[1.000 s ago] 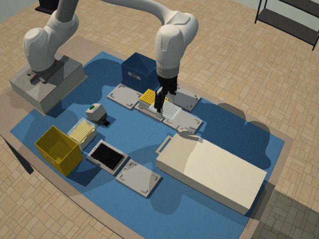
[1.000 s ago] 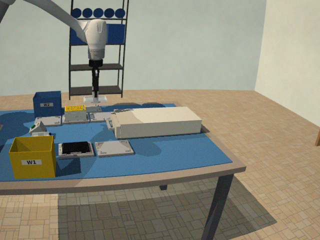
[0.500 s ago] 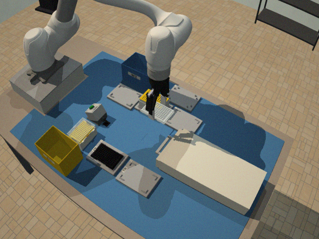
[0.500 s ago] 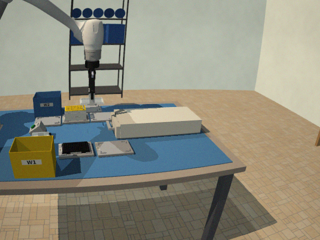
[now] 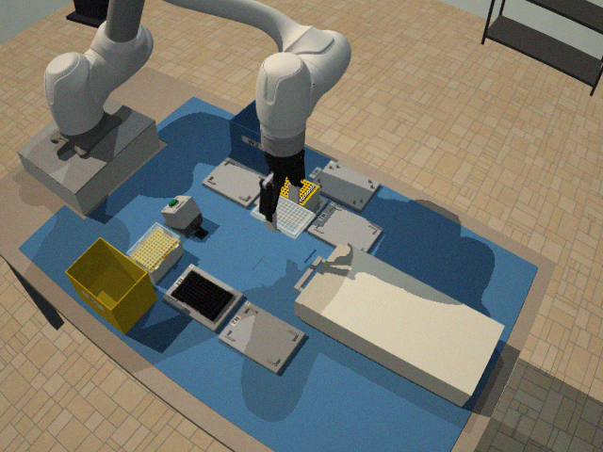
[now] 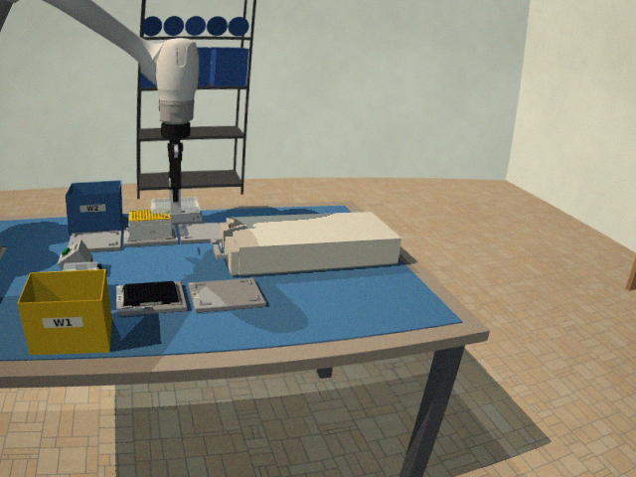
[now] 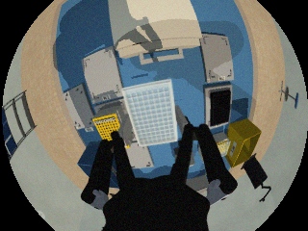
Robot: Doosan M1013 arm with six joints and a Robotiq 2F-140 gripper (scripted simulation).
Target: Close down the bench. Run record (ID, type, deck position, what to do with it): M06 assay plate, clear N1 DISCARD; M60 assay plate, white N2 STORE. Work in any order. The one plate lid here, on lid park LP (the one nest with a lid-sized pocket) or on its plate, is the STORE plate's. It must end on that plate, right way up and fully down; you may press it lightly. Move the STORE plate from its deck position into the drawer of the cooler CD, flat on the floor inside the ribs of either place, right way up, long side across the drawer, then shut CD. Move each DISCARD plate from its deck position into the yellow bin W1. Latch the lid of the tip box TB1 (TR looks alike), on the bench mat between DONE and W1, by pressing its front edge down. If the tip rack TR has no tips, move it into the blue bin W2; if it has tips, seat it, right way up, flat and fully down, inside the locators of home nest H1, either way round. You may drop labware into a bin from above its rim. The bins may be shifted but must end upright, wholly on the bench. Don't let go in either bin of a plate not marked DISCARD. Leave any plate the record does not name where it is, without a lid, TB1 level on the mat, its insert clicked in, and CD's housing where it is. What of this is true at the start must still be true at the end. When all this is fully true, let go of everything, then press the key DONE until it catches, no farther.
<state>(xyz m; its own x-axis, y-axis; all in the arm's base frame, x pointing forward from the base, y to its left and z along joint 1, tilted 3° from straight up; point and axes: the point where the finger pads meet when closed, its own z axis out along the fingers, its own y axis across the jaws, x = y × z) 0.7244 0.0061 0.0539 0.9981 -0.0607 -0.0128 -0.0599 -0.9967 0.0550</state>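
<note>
My gripper is now 280 mm past the yellow bin W1, 350 mm to the left of it and 130 mm above it. The rest, counted from my hand: tip rack TR 70 mm behind, 140 mm to the left, 110 mm below; then clear plate 20 mm below; then black plate 90 mm behind, 230 mm to the right, 150 mm below.
</note>
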